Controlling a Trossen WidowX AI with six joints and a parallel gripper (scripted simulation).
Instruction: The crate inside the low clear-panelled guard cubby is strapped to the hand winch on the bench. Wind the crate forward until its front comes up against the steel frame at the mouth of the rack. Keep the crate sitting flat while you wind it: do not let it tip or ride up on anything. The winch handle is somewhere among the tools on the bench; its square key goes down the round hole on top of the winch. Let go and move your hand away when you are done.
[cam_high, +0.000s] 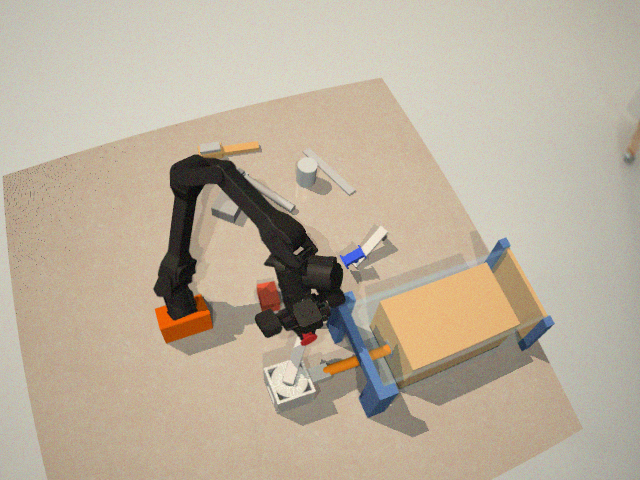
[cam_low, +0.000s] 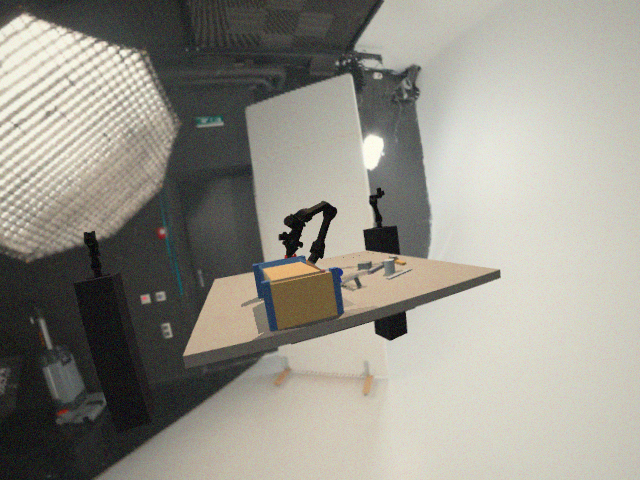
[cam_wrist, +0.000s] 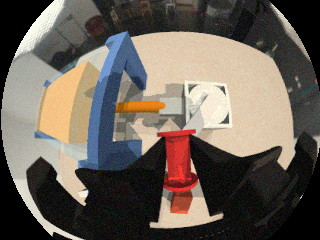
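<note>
Now: gripper tip 3 cm past the red-knobbed winch handle, 1 cm to the left of it and 4 cm above it. Also, from my gripper tip: hand winch (9 cm behind, 6 cm to the right, 12 cm below); then blue steel frame (9 cm ahead, 8 cm to the right, 4 cm below); then red knob (2 cm to the left, 1 cm below).
</note>
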